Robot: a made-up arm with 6 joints.
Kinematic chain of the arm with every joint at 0, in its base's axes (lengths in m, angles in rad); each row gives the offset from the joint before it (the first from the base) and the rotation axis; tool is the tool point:
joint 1: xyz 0 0 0.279 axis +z
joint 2: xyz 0 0 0 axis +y
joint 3: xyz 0 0 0.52 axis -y
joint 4: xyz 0 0 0 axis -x
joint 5: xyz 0.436 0 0 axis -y
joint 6: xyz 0 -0.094 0 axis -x
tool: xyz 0 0 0
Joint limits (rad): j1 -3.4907..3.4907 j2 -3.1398..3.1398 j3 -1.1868..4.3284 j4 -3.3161..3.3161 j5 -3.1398..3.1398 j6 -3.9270..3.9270
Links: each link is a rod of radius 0.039 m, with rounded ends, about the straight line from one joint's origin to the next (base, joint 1, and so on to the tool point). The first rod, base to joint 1, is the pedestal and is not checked.
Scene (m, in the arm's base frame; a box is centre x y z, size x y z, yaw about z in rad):
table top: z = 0
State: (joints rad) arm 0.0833 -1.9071 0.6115 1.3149 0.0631 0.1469
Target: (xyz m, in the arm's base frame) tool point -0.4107 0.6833 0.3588
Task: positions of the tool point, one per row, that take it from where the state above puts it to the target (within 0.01 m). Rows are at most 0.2 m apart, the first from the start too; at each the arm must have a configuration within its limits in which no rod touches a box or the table.
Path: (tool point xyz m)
1: -0.9371 0.0508 0.3003
2: -0.9379 0.2073 0.3124
3: -0.8952 0.3578 0.3238
4: -0.8125 0.4903 0.3344
5: -0.6973 0.5935 0.3439
6: -0.5594 0.6595 0.3521
7: -0.4107 0.6833 0.3588

